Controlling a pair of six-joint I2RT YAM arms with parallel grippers.
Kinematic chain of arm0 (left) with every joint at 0, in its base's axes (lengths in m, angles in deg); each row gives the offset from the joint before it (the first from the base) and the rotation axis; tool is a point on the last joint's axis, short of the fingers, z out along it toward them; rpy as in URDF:
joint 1: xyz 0 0 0.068 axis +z
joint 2: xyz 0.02 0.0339 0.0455 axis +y
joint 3: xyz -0.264 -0.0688 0 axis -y
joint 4: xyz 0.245 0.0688 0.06 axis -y
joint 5: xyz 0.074 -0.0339 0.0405 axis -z
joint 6: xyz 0.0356 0 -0.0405 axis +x
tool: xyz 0 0 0 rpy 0 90 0
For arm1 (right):
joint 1: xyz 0 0 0.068 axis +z
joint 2: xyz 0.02 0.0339 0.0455 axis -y
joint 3: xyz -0.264 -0.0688 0 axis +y
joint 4: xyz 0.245 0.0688 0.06 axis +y
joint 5: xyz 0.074 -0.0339 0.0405 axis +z
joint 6: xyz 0.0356 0 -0.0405 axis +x
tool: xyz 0 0 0 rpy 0 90 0
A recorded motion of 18 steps. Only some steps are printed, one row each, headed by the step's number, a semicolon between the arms.
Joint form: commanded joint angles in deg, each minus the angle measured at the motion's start. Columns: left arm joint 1, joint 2, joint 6, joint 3, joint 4, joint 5; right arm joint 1, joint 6, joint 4, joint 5, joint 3, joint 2.
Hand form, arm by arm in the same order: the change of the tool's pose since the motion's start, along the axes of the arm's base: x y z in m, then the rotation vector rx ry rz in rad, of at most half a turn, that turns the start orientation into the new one. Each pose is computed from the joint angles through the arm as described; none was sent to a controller.
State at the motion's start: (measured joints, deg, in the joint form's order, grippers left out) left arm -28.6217 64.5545 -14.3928 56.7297 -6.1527 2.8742; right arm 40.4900 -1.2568 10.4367 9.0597 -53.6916 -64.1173
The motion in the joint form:
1: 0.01 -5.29 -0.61 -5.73 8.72 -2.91; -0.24 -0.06 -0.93 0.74 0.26 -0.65
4: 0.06 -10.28 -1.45 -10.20 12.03 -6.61; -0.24 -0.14 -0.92 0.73 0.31 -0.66
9: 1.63 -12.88 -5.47 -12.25 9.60 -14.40; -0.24 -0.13 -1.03 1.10 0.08 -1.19
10: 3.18 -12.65 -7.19 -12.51 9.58 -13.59; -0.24 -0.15 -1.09 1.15 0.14 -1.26
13: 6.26 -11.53 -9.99 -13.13 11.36 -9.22; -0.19 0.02 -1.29 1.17 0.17 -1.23
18: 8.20 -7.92 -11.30 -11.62 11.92 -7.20; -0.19 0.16 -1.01 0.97 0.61 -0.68
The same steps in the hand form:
1: -0.0154 0.0105 0.0022 -0.0707 -0.1257 0.0521; 0.0026 0.0014 -0.0026 0.0031 0.0020 0.0082
4: -0.0309 0.0218 -0.0008 -0.1092 -0.1811 0.1190; 0.0026 0.0014 -0.0030 0.0014 0.0018 0.0086
9: -0.0354 0.0364 -0.0092 -0.1355 -0.1375 0.2916; 0.0041 0.0029 -0.0036 0.0012 0.0060 0.0145
10: -0.0322 0.0408 -0.0116 -0.1578 -0.1187 0.3094; 0.0042 0.0031 -0.0042 0.0004 0.0069 0.0155
13: -0.0241 0.0472 -0.0161 -0.2085 -0.0947 0.2951; 0.0041 0.0033 -0.0039 0.0045 0.0064 0.0156
18: -0.0088 0.0482 -0.0187 -0.2184 -0.0605 0.2999; 0.0023 0.0016 -0.0048 0.0031 0.0097 0.0115

